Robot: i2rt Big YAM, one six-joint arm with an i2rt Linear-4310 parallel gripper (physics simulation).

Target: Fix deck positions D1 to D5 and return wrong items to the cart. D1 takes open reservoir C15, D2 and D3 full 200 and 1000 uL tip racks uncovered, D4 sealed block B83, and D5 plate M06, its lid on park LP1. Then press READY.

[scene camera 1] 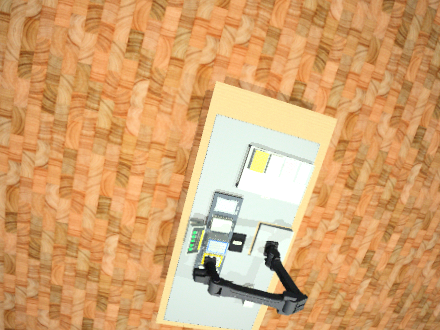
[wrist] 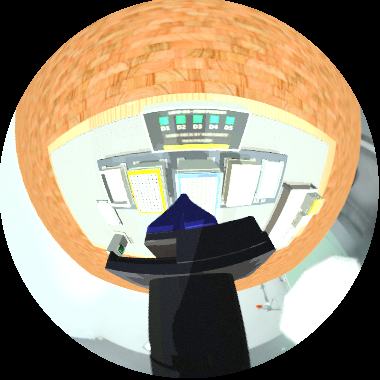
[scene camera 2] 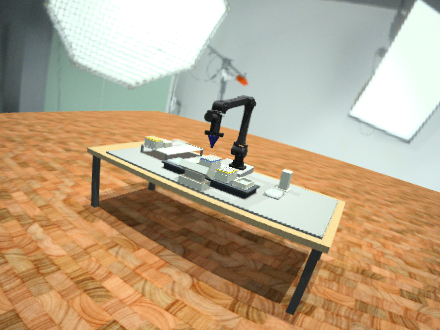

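Seen in the pictures: gripper, between the fingertips: (scene camera 1: pixel 207 256) (wrist: pixel 184 196) (scene camera 2: pixel 211 148); arm's base, origin of its link: (scene camera 1: pixel 270 248) (scene camera 2: pixel 237 167).
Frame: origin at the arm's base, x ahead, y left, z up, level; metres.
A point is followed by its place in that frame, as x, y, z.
My gripper (scene camera 2: pixel 212 146) @[0.470, -0.022, 0.193] (wrist: pixel 184 196) @[0.470, -0.022, 0.193] is shut and empty, hanging high over the deck (scene camera 2: pixel 248 192) @[0.504, 0.268, 0.014]. In the wrist view an open reservoir (wrist: pixel 116 185) @[0.431, 0.204, 0.031] sits at D1, a yellow-rimmed tip rack (wrist: pixel 147 191) @[0.424, 0.076, 0.082] at D2, and a blue-rimmed tip rack (wrist: pixel 197 186) @[0.444, -0.042, 0.122] at D3; both racks show dotted tops. A pale block (wrist: pixel 242 182) @[0.410, -0.162, 0.064] sits at D4 and a pale plate (wrist: pixel 270 179) @[0.391, -0.288, 0.030] at D5. A flat white piece (wrist: pixel 109 213) @[0.285, 0.352, -0.011] (scene camera 2: pixel 274 193) @[0.306, 0.380, -0.011] lies beside D1. A post (scene camera 2: pixel 286 179) @[0.134, 0.406, 0.053] (wrist: pixel 118 244) @[0.128, 0.364, 0.045] carries a green button. Item codes are unreadable.
The status panel (wrist: pixel 196 131) @[0.542, -0.053, 0.085] (scene camera 1: pixel 195 240) @[0.548, -0.055, 0.088] shows green squares for D1 to D5. The white cart (scene camera 1: pixel 267 186) @[0.145, -0.459, 0.032] (scene camera 2: pixel 176 150) @[0.164, -0.454, 0.031] holds a yellow-topped rack (scene camera 1: pixel 259 161) @[0.255, -0.621, 0.102] (scene camera 2: pixel 153 141) @[0.299, -0.587, 0.084] and pale items. A black pad (scene camera 1: pixel 231 243) @[0.286, 0.002, -0.020] lies between the deck and the arm's base.
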